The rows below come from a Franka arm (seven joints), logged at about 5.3 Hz.
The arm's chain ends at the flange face. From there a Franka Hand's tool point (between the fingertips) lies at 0.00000 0.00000 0.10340 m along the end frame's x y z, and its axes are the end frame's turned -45 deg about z.
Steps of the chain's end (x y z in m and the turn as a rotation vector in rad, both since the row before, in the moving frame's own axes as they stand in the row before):
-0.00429, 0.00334, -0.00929, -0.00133, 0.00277, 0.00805
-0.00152, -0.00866, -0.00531, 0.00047, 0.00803, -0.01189
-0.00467, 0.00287, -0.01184, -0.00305, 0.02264, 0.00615
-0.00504, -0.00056, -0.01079, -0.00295, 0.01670, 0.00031
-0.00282, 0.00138, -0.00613, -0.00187, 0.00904, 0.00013
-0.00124, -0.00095, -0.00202, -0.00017, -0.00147, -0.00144
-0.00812, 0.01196, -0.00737, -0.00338, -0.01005, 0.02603
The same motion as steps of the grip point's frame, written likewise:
-0.00529, -0.00037, -0.00929, -0.00290, 0.00102, 0.00805
0.00567, -0.00665, -0.00531, -0.00535, 0.00601, -0.01189
-0.00391, 0.00061, -0.01187, -0.01817, 0.01385, 0.00615
-0.00216, -0.00252, -0.01080, -0.01389, 0.00972, 0.00031
-0.00245, -0.00022, -0.00613, -0.00771, 0.00507, 0.00013
-0.00033, -0.00164, -0.00202, 0.00092, -0.00116, -0.00144
-0.01517, 0.00221, -0.00738, 0.00472, -0.00950, 0.02603

